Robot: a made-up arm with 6 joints. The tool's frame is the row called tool. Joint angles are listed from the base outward. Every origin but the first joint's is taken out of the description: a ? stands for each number. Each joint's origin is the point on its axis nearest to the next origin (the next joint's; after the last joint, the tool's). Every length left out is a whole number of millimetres.
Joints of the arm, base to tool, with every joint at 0 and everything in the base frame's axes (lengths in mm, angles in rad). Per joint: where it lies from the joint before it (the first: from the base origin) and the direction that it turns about. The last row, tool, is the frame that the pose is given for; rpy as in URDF.
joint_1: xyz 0 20 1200 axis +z
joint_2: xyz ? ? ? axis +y
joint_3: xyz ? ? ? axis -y
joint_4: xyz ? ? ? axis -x
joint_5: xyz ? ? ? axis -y
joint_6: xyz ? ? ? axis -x
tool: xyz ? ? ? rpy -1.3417 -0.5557 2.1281
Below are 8 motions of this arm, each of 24 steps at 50 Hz.
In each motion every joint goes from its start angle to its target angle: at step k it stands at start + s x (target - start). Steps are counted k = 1, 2, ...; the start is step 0. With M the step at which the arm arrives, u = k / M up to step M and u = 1 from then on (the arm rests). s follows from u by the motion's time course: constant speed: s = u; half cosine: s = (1 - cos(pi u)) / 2; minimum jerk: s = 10 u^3 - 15 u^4 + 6 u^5.
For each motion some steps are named. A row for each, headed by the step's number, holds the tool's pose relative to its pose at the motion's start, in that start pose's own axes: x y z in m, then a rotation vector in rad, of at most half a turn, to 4 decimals.
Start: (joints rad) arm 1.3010 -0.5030 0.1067 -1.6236 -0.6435 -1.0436
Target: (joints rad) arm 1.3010 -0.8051 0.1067 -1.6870 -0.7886 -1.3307
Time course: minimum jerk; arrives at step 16
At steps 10, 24:
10: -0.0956 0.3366 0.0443 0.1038 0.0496 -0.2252
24: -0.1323 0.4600 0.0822 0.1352 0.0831 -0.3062

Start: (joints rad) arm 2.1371 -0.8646 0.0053 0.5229 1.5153 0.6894
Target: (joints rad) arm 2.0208 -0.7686 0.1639 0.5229 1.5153 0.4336
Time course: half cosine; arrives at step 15
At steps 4, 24:
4: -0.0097 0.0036 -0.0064 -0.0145 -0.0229 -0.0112
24: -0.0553 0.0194 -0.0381 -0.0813 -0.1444 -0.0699

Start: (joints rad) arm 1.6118 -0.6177 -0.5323 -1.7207 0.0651 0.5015
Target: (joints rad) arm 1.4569 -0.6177 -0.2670 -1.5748 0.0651 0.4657
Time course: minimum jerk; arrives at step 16
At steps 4, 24:
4: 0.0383 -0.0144 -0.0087 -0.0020 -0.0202 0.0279
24: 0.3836 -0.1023 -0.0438 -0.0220 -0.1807 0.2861

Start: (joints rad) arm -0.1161 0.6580 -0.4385 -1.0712 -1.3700 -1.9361
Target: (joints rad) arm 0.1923 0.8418 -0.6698 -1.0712 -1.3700 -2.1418
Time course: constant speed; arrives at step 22
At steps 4, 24:
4: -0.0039 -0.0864 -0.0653 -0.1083 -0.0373 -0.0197
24: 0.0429 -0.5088 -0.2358 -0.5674 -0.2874 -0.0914

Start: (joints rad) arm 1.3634 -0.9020 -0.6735 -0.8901 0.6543 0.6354
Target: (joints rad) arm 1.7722 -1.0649 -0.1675 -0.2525 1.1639 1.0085
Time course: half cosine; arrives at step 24
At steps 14, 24:
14: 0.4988 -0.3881 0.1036 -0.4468 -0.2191 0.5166
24: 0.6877 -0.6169 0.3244 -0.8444 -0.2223 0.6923

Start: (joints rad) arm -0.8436 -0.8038 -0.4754 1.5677 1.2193 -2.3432
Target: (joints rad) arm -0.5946 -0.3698 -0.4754 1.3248 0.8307 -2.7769
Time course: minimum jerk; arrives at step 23
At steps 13, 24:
13: -0.3045 -0.0846 -0.0086 -0.3683 -0.2779 -0.4006
24: -0.5140 -0.0827 -0.0381 -0.6034 -0.4009 -0.6641

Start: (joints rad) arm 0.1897 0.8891 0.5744 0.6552 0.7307 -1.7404
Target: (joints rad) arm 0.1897 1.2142 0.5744 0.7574 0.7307 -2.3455
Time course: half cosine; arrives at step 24
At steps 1, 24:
1: -0.0019 0.0003 0.0014 -0.0014 -0.0001 -0.0028
24: -0.4037 0.1478 0.3730 -0.4077 -0.0087 -0.6258

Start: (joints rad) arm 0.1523 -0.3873 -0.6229 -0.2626 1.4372 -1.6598
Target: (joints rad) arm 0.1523 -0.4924 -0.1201 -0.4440 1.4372 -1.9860
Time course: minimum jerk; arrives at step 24
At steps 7, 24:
7: -0.0094 -0.0027 -0.1061 0.0030 -0.1162 -0.0337
24: 0.0945 0.0673 -0.6865 0.0685 -0.7475 -0.3044

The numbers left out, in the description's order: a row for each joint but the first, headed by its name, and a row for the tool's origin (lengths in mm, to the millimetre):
joint_2: 160 -10 0
joint_3: -20 0 560
joint_4: 1100 0 150
joint_5: 0 0 -30
joint_6: 270 0 0
tool: 0 10 -10

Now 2 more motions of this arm.
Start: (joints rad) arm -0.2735 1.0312 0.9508 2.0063 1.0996 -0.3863
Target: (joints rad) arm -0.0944 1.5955 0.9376 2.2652 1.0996 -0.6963
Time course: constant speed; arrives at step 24
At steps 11, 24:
11: 0.1402 -0.0013 -0.4701 -0.0295 -0.3717 -0.0882
24: 0.4608 -0.0394 -0.9463 -0.0027 -0.8105 -0.1726

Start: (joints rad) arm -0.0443 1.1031 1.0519 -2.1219 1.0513 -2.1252
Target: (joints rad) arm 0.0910 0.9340 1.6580 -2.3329 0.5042 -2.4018
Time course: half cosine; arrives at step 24
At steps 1, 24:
1: -0.0018 0.0015 0.0039 -0.0053 0.0010 -0.0025
24: -0.2082 0.7407 0.8247 -1.2956 0.2800 -0.4795

